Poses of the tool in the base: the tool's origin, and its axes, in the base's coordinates. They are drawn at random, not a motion.
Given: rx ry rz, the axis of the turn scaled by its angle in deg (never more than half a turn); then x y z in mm.
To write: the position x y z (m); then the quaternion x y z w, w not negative. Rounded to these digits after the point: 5 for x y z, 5 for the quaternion.
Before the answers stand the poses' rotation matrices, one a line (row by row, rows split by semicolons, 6 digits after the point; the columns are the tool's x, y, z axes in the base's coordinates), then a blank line. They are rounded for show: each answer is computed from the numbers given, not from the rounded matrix.
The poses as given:
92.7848, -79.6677, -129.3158, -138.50, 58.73, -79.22
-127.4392, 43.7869, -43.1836, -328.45, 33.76, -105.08
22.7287, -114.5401, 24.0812, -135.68, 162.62, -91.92
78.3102, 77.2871, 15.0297, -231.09, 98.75, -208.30
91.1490, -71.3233, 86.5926, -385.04, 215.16, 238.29
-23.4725, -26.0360, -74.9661, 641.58, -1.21, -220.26
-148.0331, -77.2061, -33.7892, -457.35, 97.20, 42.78
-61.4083, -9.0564, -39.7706, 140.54, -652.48, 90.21
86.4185, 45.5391, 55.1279, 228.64, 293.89, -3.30
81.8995, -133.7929, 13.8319, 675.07, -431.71, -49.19
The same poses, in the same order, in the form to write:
-0.456026 -0.440990 -0.773025; -0.492092 -0.598796 0.631893; -0.741543 0.668559 0.056059
0.663279 -0.306831 0.682580; -0.686771 -0.611936 0.392276; 0.297332 -0.728965 -0.616607
-0.434241 -0.448808 -0.781029; -0.096302 0.885203 -0.455128; 0.895634 -0.122420 -0.427613
0.316749 0.540756 0.779265; 0.793383 0.299203 -0.530114; -0.519820 0.786168 -0.334254
-0.093022 -0.912103 0.399269; -0.217119 -0.372775 -0.902163; 0.971703 -0.170610 -0.163358
0.196379 0.976611 -0.087560; -0.820646 0.212574 0.530427; 0.536634 -0.032309 0.843197
0.513917 0.815465 0.266281; 0.748906 -0.577880 0.324337; 0.418364 0.032737 -0.907689
0.779687 0.591494 0.205485; -0.444203 0.291186 0.847286; 0.441330 -0.751895 0.489777
0.440278 -0.024346 0.897531; 0.885987 -0.150255 -0.438691; 0.145539 0.988348 -0.044583
-0.403419 -0.883642 -0.237549; -0.816356 0.464844 -0.342760; 0.413300 0.055649 -0.908893

-0.13850, 0.05873, -0.07922, 0.52123, -0.44754, -0.72644, 0.01759
-0.32845, 0.03376, -0.10508, -0.85027, 0.29214, -0.28812, 0.32967
-0.13568, 0.16262, -0.09192, 0.16445, -0.82871, 0.17423, 0.50580
-0.23109, 0.09875, -0.20830, 0.58133, 0.57374, 0.11157, 0.56606
-0.38504, 0.21516, 0.23829, 0.60065, -0.47000, 0.57062, 0.30449
0.64158, -0.00121, -0.22026, -0.18749, -0.20797, -0.59880, 0.75036
-0.45735, 0.09720, 0.04278, -0.86595, -0.45163, -0.19766, 0.08418
0.14054, -0.65248, 0.09021, -0.49968, -0.07369, -0.32361, 0.80010
0.22864, 0.29389, -0.00330, 0.63936, 0.33692, 0.40786, 0.55800
0.67507, -0.43171, -0.04919, 0.51006, -0.83324, 0.08614, 0.19528

